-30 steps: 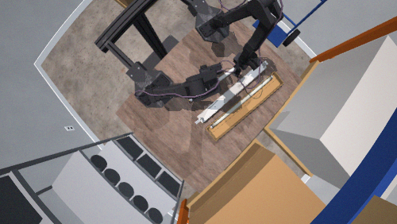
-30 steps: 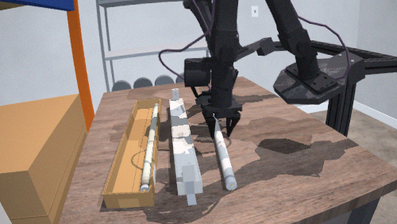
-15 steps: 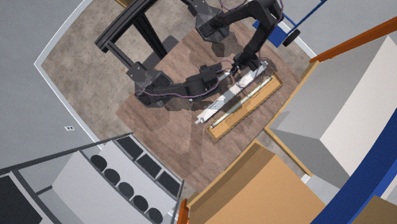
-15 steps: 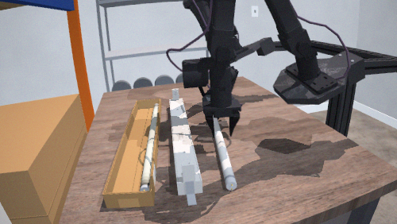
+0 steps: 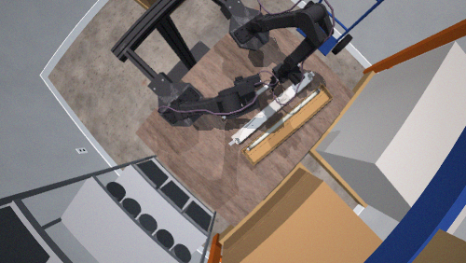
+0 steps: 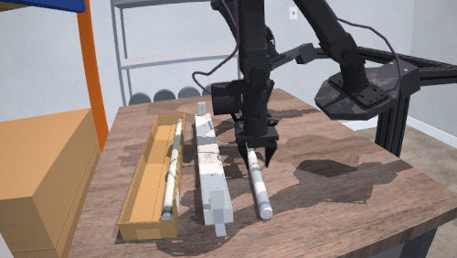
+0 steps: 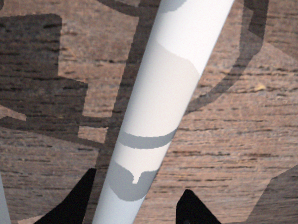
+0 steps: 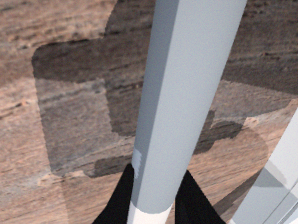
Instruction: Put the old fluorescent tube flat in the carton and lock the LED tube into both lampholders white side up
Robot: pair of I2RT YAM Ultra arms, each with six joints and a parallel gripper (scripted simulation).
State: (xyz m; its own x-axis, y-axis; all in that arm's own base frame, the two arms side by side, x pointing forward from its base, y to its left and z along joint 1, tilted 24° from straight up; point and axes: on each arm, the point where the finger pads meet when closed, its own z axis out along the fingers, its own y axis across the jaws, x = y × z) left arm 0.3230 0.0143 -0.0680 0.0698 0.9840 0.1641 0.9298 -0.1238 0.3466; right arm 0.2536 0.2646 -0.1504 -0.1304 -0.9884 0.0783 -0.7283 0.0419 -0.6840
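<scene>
Now: the LED tube 120 mm to the right of my left hand, 20 mm below it and 20 mm behind it. The rest, counted from my left hand: old fluorescent tube (190 mm ahead, 160 mm to the right, 20 mm below); carton (230 mm ahead, 170 mm to the right, 10 mm below); grey light fixture (160 mm to the right, 100 mm ahead, 20 mm above).
Right now the LED tube is 30 mm ahead of my right hand, 120 mm to the left of it and 10 mm below it. From my right hand the other things lie so: old fluorescent tube (250 mm ahead, 70 mm to the left); then carton (280 mm ahead, 70 mm to the left); then grey light fixture (150 mm ahead, 80 mm to the left, 30 mm above).
</scene>
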